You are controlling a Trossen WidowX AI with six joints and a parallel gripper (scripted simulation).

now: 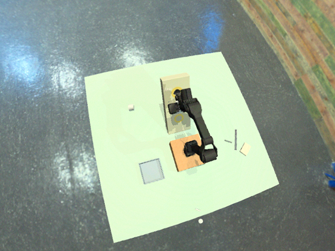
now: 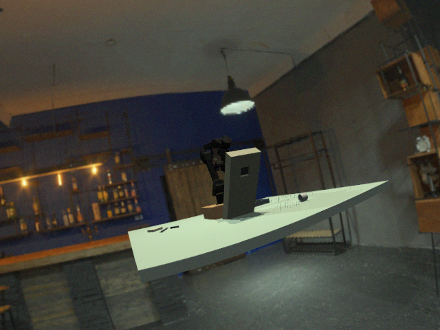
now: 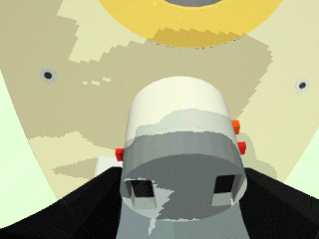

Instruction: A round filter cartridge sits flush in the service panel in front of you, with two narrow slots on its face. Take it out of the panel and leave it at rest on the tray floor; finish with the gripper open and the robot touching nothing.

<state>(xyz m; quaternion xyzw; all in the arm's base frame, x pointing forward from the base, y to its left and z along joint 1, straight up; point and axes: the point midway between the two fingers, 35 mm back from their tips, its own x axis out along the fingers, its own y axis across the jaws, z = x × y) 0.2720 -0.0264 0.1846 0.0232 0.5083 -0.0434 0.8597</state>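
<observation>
My gripper tip is 31 cm past the grey tray, 31 cm to the right of it and 23 cm above it. Round my gripper tip: small tan plate 44 cm behind, 42 cm to the right, 23 cm below; then round filter cartridge 1 cm ahead; then small white cylinder 20 cm ahead, 30 cm to the left, 21 cm below.
</observation>
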